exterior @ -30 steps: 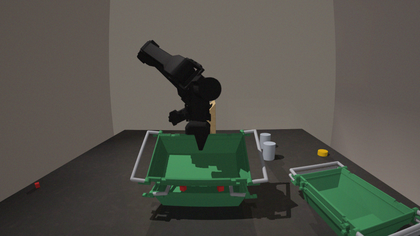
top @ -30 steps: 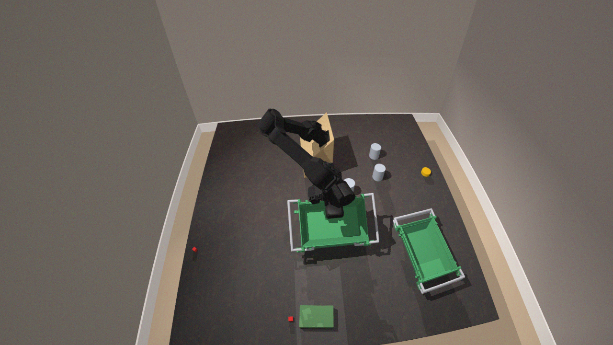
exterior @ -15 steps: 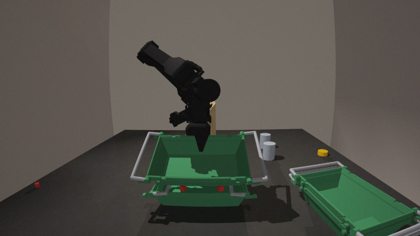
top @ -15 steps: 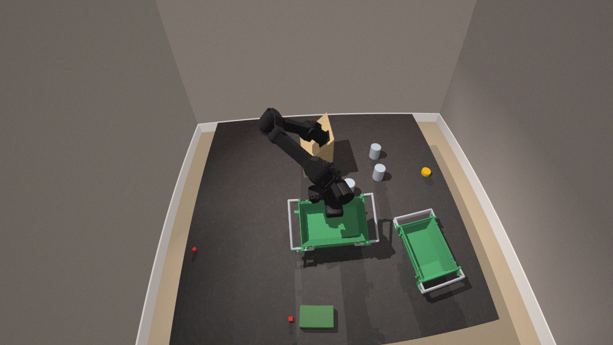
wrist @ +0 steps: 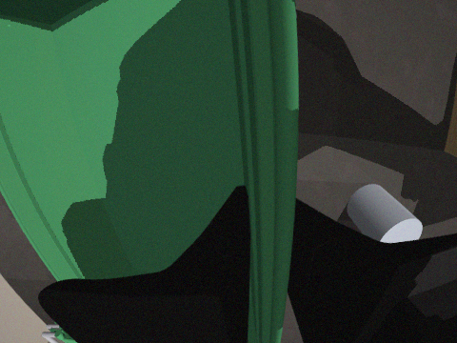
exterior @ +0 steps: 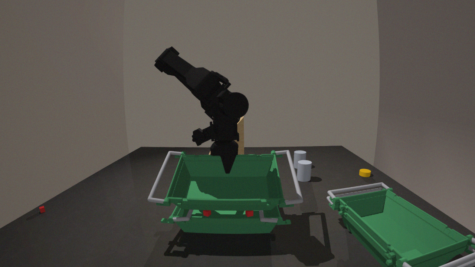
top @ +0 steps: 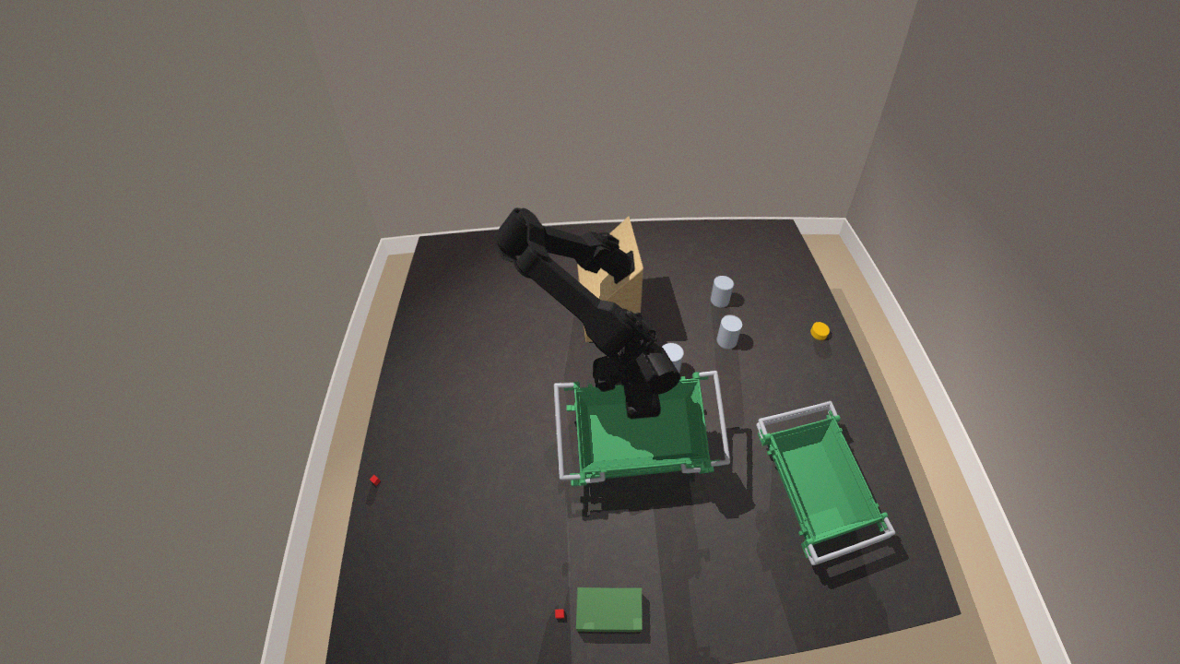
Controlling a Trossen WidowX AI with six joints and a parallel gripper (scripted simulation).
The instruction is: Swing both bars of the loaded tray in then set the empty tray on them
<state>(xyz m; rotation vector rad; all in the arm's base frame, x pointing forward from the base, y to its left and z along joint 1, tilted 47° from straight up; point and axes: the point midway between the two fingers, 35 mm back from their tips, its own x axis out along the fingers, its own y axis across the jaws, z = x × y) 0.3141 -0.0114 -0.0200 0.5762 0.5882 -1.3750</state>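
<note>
Right now my gripper tip is 70 mm short of the tray and 10 mm below it. From my gripper tip the other things lie so: flat green slab (420 mm ahead, 70 mm to the right, 100 mm below); then yellow disc (260 mm behind, 540 mm to the left, 110 mm below).
</note>
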